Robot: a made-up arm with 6 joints.
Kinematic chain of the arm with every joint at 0, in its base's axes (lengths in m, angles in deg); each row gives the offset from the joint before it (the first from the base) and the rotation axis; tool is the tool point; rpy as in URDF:
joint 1: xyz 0 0 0.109 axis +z
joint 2: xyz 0 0 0 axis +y
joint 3: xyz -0.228 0 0.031 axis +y
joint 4: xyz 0.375 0 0.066 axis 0.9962 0 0.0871
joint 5: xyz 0 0 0 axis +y
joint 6: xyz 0.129 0 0.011 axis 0.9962 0 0.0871
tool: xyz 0 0 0 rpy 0 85 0
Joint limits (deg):
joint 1: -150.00..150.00
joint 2: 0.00..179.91
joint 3: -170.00..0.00
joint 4: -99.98..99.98
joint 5: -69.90..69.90
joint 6: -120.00..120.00
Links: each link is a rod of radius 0.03 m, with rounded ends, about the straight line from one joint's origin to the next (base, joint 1, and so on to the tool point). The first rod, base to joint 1, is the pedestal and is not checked.
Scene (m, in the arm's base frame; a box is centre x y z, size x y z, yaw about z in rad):
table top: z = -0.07
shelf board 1: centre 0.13 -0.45 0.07 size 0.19 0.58 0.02 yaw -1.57
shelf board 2: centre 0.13 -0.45 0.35 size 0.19 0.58 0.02 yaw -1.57
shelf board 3: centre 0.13 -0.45 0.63 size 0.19 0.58 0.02 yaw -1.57
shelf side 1: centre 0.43 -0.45 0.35 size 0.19 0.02 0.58 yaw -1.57
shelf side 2: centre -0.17 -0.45 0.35 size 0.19 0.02 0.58 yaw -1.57
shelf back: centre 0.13 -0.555 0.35 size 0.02 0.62 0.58 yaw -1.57
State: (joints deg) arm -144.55 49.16 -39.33 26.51 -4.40 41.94
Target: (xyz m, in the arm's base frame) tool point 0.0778 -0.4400 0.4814
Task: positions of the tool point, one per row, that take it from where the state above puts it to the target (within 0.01 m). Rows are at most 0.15 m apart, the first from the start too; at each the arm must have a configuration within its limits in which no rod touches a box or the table.
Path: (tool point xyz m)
1: -0.2522 -0.2587 0.3722
2: -0.1786 -0.2720 0.4398
3: -0.1048 -0.2569 0.5015
4: -0.0389 -0.2605 0.4955
5: 0.0230 -0.2489 0.4888
6: 0.0776 -0.2241 0.4814
7: 0.0799 -0.2715 0.4952
8: 0.0812 -0.3245 0.5007
9: 0.0806 -0.3813 0.4963
10: 0.0778 -0.4400 0.4814

